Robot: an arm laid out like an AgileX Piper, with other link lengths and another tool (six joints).
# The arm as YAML. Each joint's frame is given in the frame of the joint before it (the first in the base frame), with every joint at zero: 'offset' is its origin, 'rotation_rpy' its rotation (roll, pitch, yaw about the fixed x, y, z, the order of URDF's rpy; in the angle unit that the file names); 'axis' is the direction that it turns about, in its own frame. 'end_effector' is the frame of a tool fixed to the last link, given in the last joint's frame.
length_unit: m
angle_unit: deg
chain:
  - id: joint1
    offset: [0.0, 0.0, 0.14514]
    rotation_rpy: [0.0, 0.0, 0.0]
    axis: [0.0, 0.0, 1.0]
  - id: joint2
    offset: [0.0, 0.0, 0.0]
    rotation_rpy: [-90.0, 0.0, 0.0]
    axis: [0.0, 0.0, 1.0]
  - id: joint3
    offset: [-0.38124, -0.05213, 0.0]
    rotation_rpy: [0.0, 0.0, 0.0]
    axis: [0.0, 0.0, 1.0]
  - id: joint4
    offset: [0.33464, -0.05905, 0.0]
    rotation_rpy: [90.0, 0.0, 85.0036]
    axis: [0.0, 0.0, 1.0]
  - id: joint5
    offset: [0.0, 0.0, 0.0]
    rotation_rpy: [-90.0, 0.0, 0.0]
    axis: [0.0, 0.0, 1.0]
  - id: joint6
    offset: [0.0, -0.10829, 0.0]
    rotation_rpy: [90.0, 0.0, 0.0]
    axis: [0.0, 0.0, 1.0]
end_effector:
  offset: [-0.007, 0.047, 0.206]
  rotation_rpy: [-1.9, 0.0, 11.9]
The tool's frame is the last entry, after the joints.
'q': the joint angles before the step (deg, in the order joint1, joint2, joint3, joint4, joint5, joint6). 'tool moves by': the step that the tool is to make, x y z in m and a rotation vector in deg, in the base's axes. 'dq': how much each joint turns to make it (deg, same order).
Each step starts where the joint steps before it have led.
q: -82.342, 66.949, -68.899, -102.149, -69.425, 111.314
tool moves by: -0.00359, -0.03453, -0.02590, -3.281, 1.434, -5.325
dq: 0.363, 0.001, 3.594, 0.002, 6.781, -5.841
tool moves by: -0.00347, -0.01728, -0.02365, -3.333, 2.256, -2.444
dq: 0.254, -0.001, 2.696, -0.002, 3.742, -5.728
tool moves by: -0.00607, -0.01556, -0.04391, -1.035, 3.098, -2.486
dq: 0.095, 0.000, 4.941, 0.000, 3.786, -5.753
